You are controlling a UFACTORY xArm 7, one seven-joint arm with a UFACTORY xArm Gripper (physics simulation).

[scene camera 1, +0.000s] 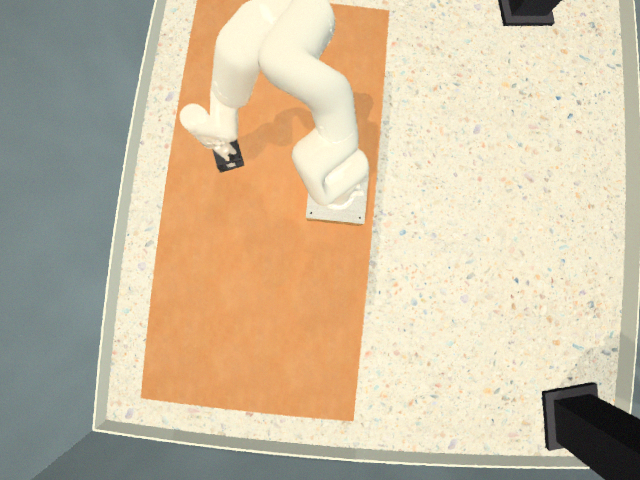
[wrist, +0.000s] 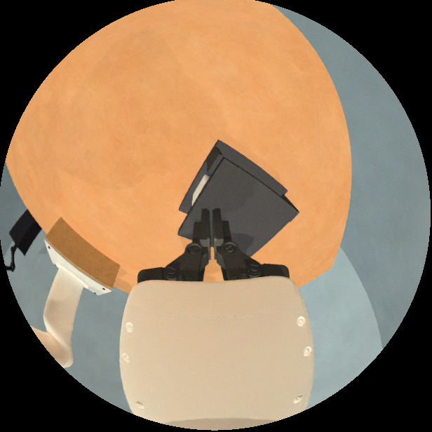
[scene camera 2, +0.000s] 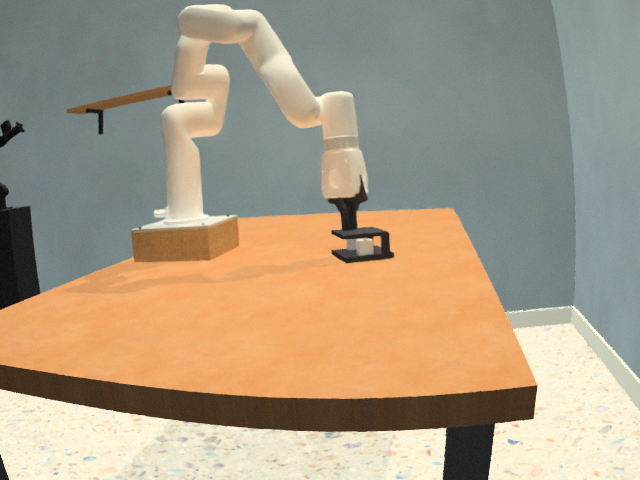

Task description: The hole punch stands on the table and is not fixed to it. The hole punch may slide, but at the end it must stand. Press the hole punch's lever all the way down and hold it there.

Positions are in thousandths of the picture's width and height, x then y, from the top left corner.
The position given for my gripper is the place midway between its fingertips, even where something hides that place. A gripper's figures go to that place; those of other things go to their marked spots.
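Black hole punch (wrist: 508, 346): 15 cm from the lens. My gripper (wrist: 490, 508): 13 cm from the lens.
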